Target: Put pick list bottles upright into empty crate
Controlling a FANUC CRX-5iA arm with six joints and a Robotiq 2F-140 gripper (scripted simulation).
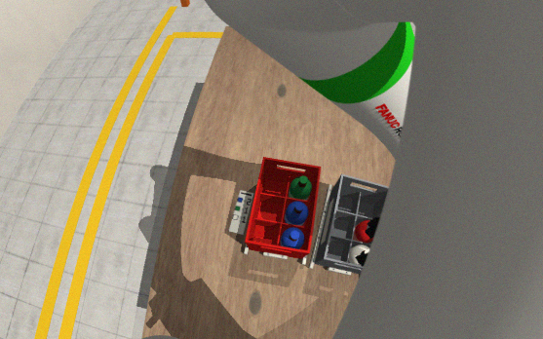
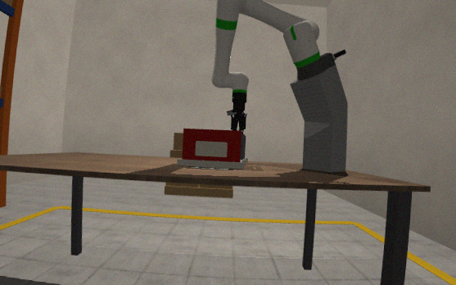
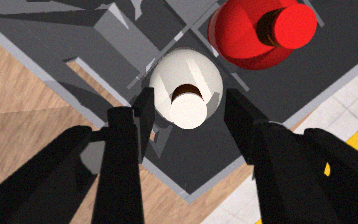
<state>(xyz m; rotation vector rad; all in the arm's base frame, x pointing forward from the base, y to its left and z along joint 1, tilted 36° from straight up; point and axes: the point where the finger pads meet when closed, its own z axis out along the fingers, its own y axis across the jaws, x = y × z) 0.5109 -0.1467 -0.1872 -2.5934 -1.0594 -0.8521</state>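
Now: hand 80 mm above the white-label bottle. From my hand the other things lie so: grey crate: 80 mm ahead, 50 mm to the left, 90 mm below; red-label bottle: 90 mm ahead, 10 mm to the left, 80 mm below; blue-label bottle: 70 mm ahead, 250 mm to the left, 80 mm below.
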